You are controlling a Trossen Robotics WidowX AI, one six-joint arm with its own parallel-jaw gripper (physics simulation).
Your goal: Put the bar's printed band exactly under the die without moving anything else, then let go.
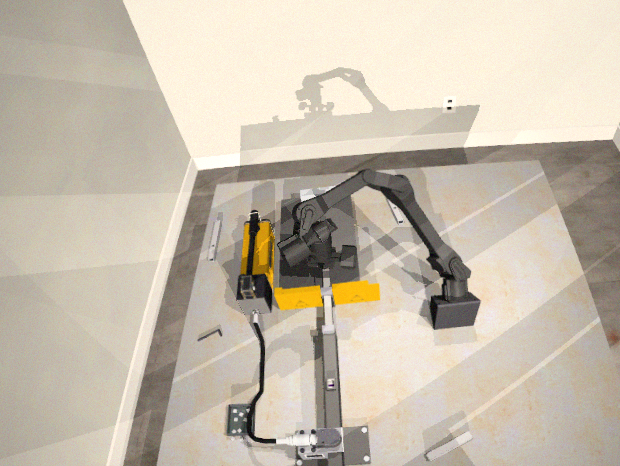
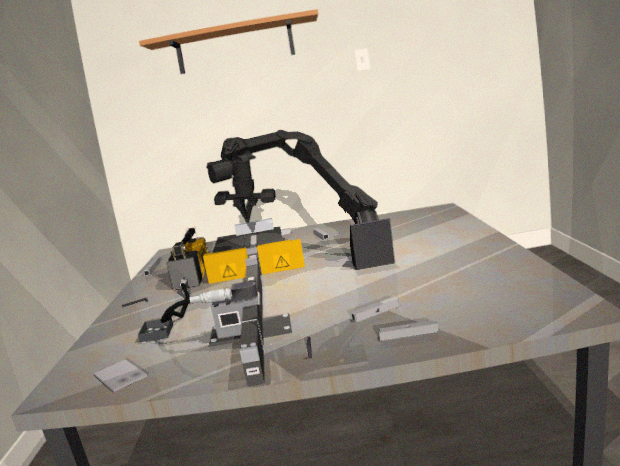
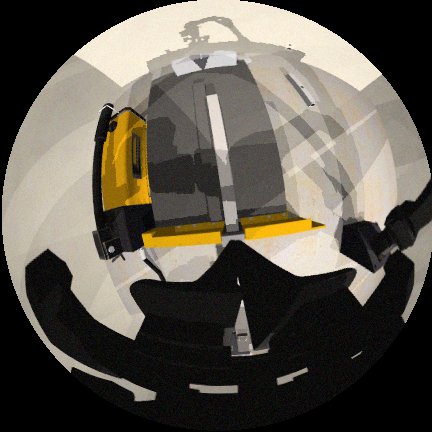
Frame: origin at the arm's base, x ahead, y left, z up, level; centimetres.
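Where they show: gripper, fingertip midpoint: (image 1: 323, 267) (image 2: 248, 222) (image 3: 234, 244); arm's base, link origin: (image 1: 456, 298) (image 2: 370, 230) (image 3: 378, 246).
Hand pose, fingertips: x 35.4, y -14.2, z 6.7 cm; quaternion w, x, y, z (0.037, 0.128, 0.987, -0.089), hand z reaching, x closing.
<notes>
Things, the pixels of their centre, and the offset from my fingertips. "*": a spot on its surface instead. Level surfaces: height alone.
- dark machine bed, surface height: dz -12.2 cm
- pale block, surface spot: (image 3: 203, 62) (image 2: 253, 227) * dy -37.2, dx -2.7, dz -10.0 cm
- grey unit, body centre: (image 3: 116, 173) (image 1: 255, 260) (image 2: 188, 255) dy -15.2, dx +22.1, dz -10.6 cm
- black cable, surface spot: (image 1: 261, 351) * dy +15.1, dx +22.7, dz -16.0 cm
A narrow pale bar (image 1: 328, 302) (image 2: 253, 240) (image 3: 217, 128) lies lengthwise on the dark machine bed (image 1: 346, 231) (image 3: 254, 169). It passes through the gap between two yellow guard plates (image 1: 298, 297) (image 2: 225, 265) (image 3: 181, 238). My gripper (image 1: 324, 265) (image 2: 247, 215) (image 3: 234, 244) is shut and empty, raised above the bed over the bar's line and clear of it. A small white printed mark (image 1: 330, 383) (image 2: 252, 371) shows on the long grey rail in front of the guards. I cannot tell which part is the die. A pale block (image 2: 254, 226) (image 3: 203, 62) sits at the bed's far end.
A yellow and grey unit (image 1: 258, 259) (image 2: 187, 263) (image 3: 120, 160) stands left of the bed, and a black cable (image 1: 261, 351) runs from it to a grey housing (image 1: 327, 439) (image 2: 229, 318). The arm base (image 1: 455, 311) (image 2: 371, 242) stands to the right. Small metal pieces (image 2: 374, 309) lie around.
</notes>
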